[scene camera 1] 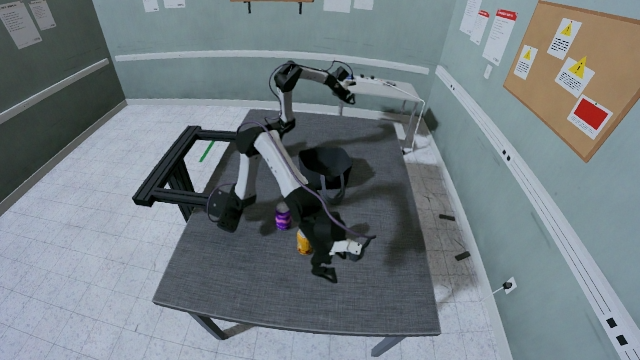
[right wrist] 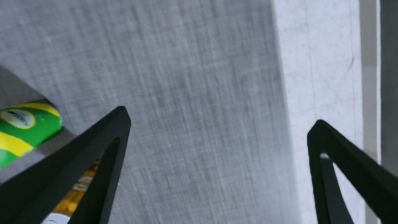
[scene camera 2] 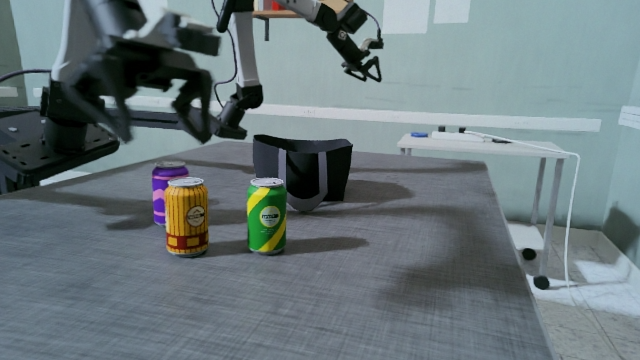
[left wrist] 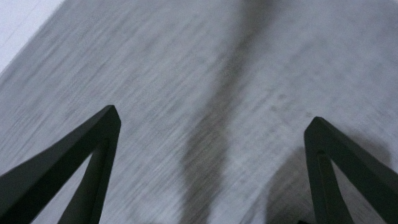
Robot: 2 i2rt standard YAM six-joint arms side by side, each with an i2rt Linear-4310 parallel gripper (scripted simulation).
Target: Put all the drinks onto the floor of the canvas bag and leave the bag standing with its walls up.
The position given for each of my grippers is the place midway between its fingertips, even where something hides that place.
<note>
In view: my left gripper (scene camera 2: 373, 81), my right gripper (scene camera 2: 174, 141), a black canvas bag (scene camera 2: 312, 170) and an orange can (scene camera 2: 186, 199).
The black canvas bag is seen too in scene camera 1 (scene camera 1: 317, 158). My left gripper shows as well in the left wrist view (left wrist: 213, 118). My right gripper shows as well in the right wrist view (right wrist: 218, 119). The left wrist view does not show the orange can: it is out of frame.
</note>
